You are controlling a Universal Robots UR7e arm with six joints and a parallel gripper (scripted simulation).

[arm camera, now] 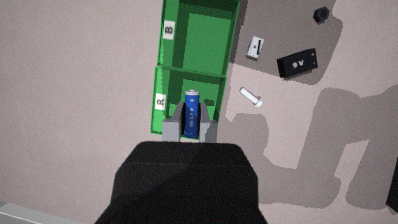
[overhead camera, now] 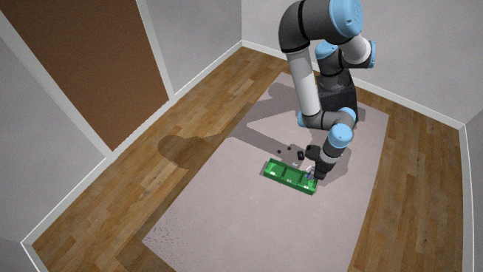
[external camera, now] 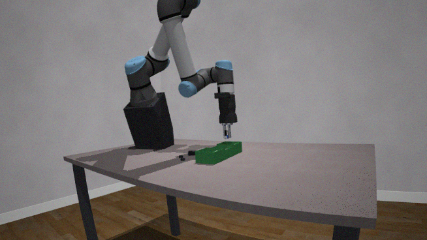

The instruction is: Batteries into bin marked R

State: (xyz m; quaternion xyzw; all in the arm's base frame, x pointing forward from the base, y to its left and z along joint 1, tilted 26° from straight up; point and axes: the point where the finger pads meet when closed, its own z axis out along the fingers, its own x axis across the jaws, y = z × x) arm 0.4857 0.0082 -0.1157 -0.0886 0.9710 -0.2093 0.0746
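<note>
Right now my hand is 140 mm past the black 9 V battery, 90 mm to the left of it and 80 mm above it. Also, from my hand: white bolt (90 mm behind, 20 mm to the right, 80 mm below); green bin row (10 mm ahead, 80 mm to the right, 60 mm below); blue battery (10 mm below).
</note>
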